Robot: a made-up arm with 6 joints.
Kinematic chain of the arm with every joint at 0, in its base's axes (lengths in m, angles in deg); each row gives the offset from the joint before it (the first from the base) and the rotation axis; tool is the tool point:
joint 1: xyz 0 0 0.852 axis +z
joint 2: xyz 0.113 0 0 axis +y
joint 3: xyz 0 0 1.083 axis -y
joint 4: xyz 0 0 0.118 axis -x
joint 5: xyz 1.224 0 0 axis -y
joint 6: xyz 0.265 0 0 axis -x
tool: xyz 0 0 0
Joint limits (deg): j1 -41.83..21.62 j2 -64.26..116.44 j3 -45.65..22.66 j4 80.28..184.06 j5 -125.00..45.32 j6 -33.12..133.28
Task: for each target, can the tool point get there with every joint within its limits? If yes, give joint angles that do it. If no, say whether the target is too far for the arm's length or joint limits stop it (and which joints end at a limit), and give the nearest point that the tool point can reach.
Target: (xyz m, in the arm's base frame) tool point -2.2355 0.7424 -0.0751
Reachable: no: joint limits stop it (at a limit: joint 2, joint 3) | nearest point -0.2948 0.0979 -0.1139 | short by 2.045 m
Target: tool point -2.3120 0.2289 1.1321
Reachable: no: joint limits stop it (at a limit: joint 2, joint 3, joint 5) | nearest point -1.1340 0.1123 2.4108 | short by 1.743 m
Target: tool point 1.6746 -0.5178 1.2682
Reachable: yes | joints -16.26 15.27 -15.40 138.81 -9.29 83.91
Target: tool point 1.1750 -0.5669 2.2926
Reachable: yes | joints -21.80 -2.39 -2.79 160.14 -88.45 -1.04
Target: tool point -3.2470 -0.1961 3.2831
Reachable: no: too far | nearest point -1.1654 -0.0704 2.6301 | short by 2.185 m
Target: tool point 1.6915 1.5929 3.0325
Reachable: no: too far | nearest point 1.4101 0.7586 2.4262 | short by 1.069 m
